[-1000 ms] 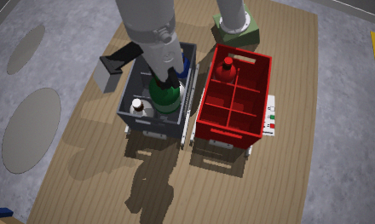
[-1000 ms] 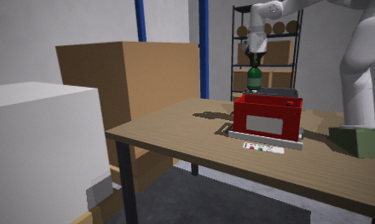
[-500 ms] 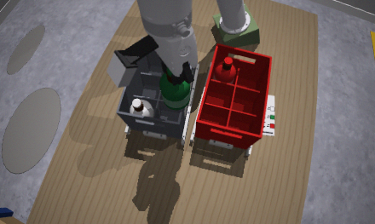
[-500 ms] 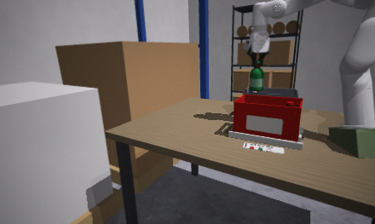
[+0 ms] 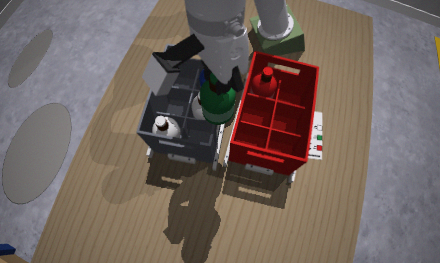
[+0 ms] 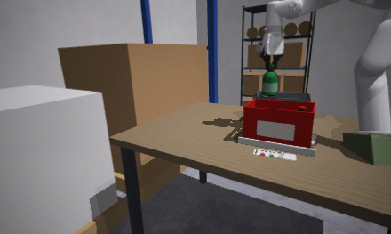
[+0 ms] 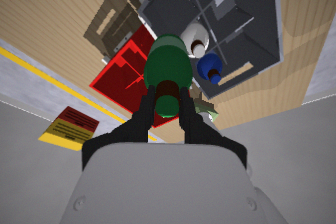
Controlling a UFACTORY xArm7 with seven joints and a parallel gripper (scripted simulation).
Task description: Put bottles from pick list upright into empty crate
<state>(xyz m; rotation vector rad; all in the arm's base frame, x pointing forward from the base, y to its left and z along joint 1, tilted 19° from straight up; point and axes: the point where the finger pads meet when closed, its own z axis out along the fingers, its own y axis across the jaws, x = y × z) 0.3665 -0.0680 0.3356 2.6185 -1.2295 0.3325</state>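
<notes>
My hand is 70 mm above the green bottle. From my hand the other things lie so: red crate (250 mm below, 150 mm to the left, 50 mm behind); blue-label bottle (250 mm below, 150 mm behind, 30 mm to the right); grey crate (250 mm below, 90 mm to the right, 60 mm behind).
</notes>
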